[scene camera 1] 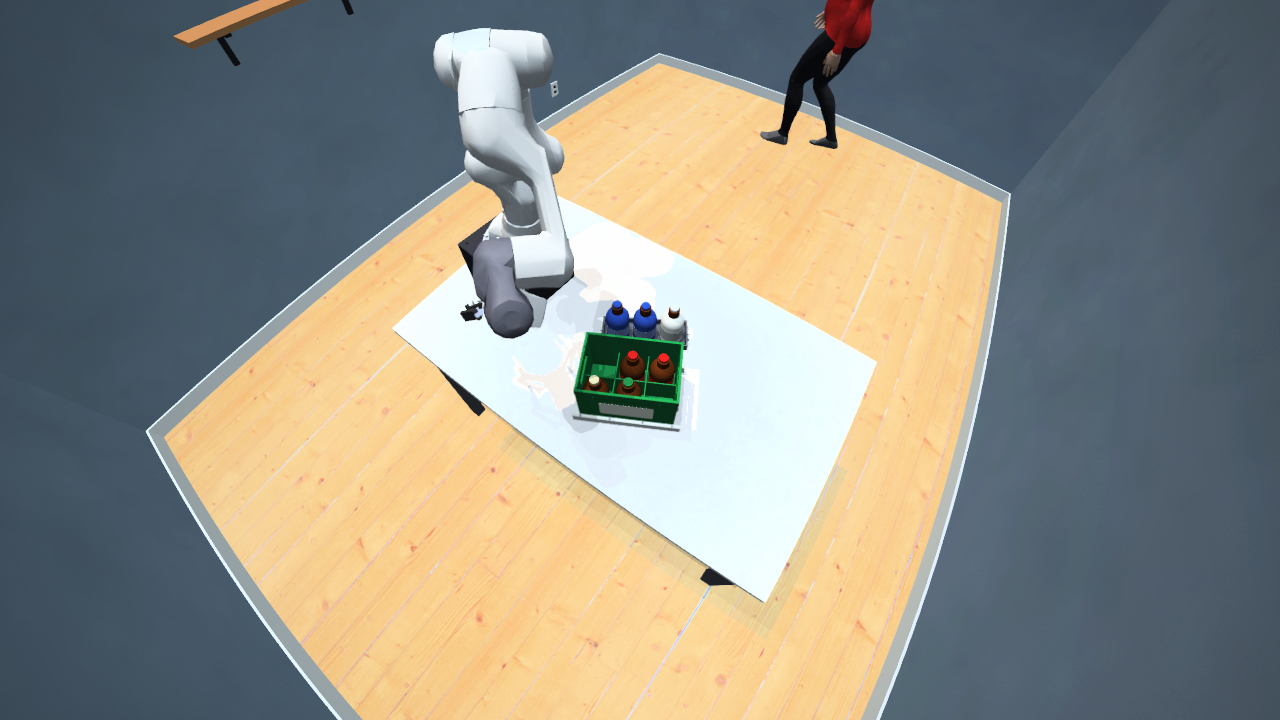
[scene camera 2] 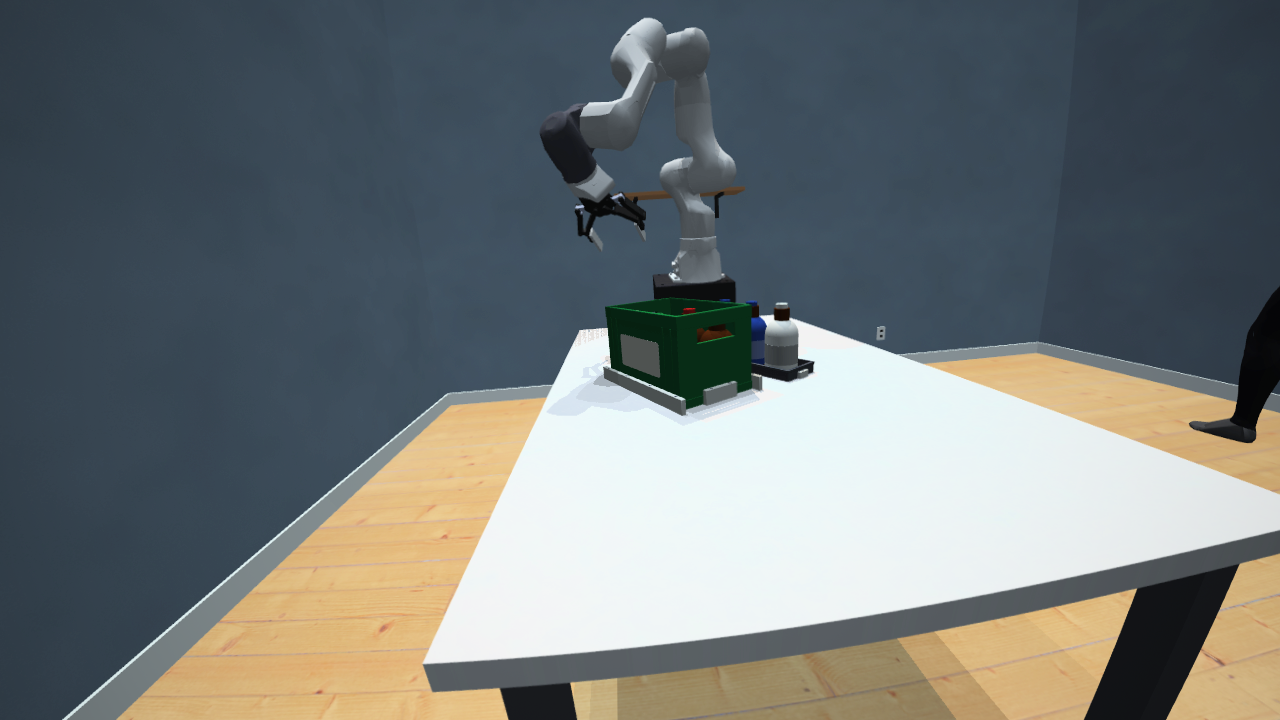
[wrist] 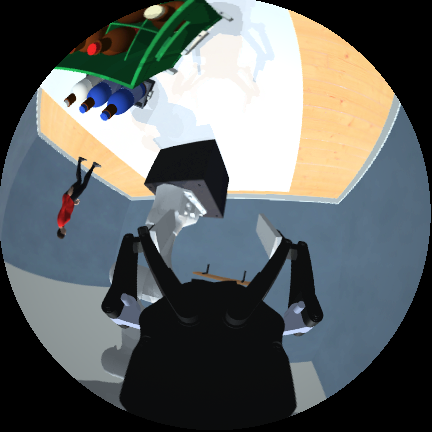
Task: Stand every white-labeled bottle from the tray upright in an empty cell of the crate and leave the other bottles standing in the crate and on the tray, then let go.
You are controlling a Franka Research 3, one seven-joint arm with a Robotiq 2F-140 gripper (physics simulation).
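A white-labeled bottle (scene camera 1: 672, 323) (scene camera 2: 781, 342) (wrist: 82, 88) stands upright at one end of the dark tray (scene camera 2: 802, 370), beside two blue bottles (scene camera 1: 616, 317) (scene camera 1: 644, 318). The green crate (scene camera 1: 626, 411) (scene camera 2: 677, 358) (wrist: 100, 75) has six cells. Two red-capped brown bottles (scene camera 1: 631, 365) (scene camera 1: 662, 368), a cream-capped bottle (scene camera 1: 594, 384) and a green-capped bottle (scene camera 1: 628, 387) stand in it. The back left cell and the front right cell in scene camera 1 show no bottle. My gripper (scene camera 2: 619, 240) (wrist: 215, 220) is open and empty, high above the table and away from crate and tray.
The crate stands between low grey strips (scene camera 1: 626, 423) (scene camera 2: 644, 390) on the white table (scene camera 1: 760, 429) (scene camera 2: 850, 501). The tray is close against the crate's back side. The arm's black base block (scene camera 2: 693, 288) (wrist: 192, 165) stands behind them. A person (scene camera 1: 827, 71) (wrist: 72, 197) is beyond the table.
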